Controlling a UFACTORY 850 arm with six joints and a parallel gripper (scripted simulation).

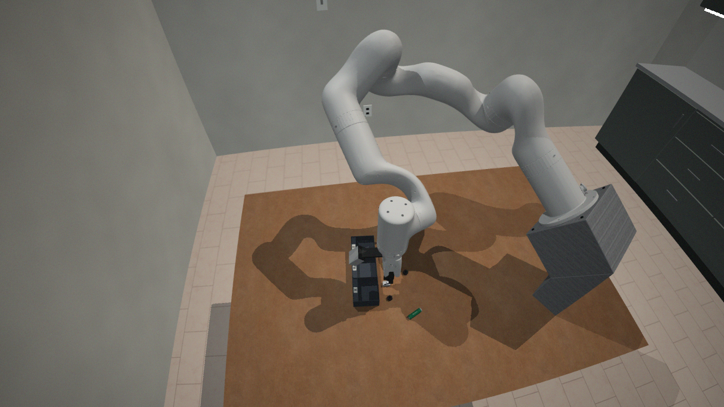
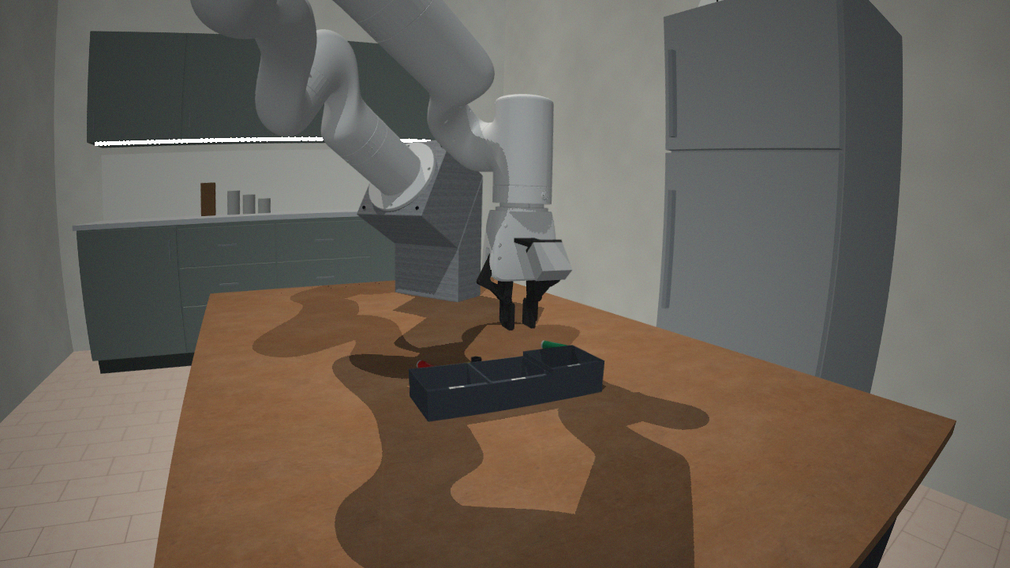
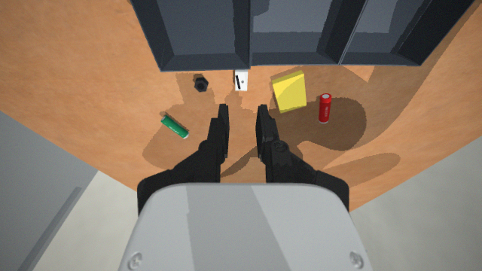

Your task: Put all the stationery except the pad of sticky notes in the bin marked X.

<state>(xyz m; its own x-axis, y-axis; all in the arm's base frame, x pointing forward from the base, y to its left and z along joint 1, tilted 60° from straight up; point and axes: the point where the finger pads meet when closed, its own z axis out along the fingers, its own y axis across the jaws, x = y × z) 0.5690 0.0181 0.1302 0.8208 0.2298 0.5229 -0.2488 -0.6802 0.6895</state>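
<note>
Right now my hand is 90 mm above the pencil sharpener. Also, from my hand: dark bin row: 70 mm to the right, 70 mm below, 60 mm ahead; then sticky notes: 90 mm below, 60 mm to the right, 40 mm behind; then red cylinder: 110 mm to the right, 90 mm below, 80 mm behind.
</note>
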